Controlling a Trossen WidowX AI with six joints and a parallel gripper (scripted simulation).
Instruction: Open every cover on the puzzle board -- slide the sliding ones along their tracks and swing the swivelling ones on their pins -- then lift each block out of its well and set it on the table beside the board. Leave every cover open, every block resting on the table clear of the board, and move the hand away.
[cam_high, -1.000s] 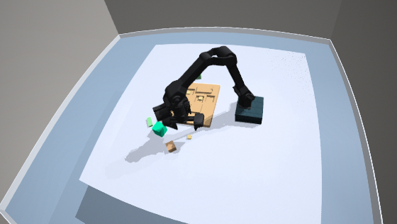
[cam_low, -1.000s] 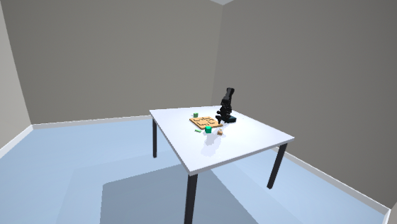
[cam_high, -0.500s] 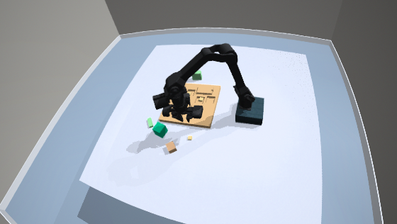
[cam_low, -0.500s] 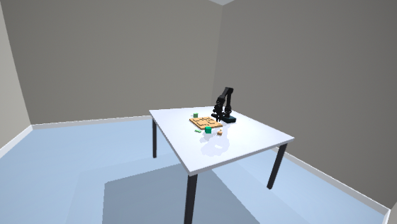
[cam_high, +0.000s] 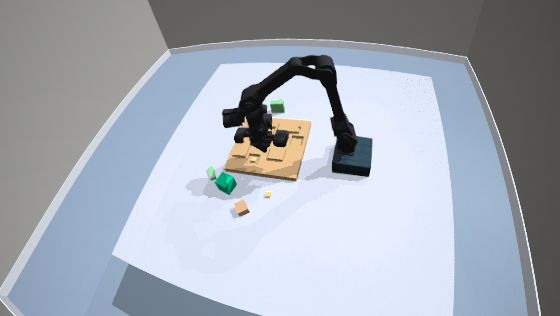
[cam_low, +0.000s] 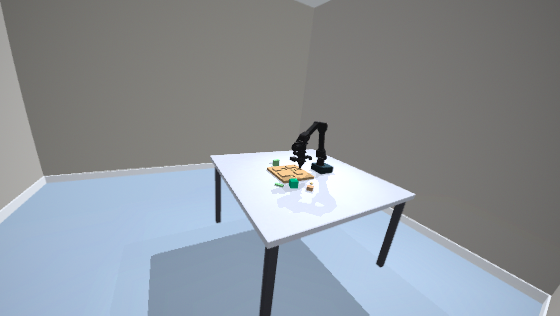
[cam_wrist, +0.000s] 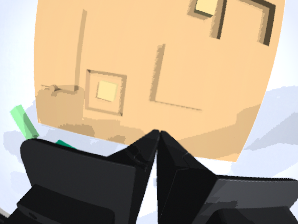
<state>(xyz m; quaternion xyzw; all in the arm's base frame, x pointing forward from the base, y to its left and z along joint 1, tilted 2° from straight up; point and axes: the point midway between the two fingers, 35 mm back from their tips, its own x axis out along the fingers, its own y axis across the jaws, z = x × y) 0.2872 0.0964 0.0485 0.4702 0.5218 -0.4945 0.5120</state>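
My gripper tip is 11 cm to the left of the tan puzzle board, 6 cm above it and 4 cm short of it. Also, from my gripper tip: tan cube (21 cm to the left, 7 cm below, 3 cm ahead); light green bar (22 cm ahead, 9 cm to the left, 8 cm below); green cube (13 cm to the left, 13 cm ahead, 6 cm below).
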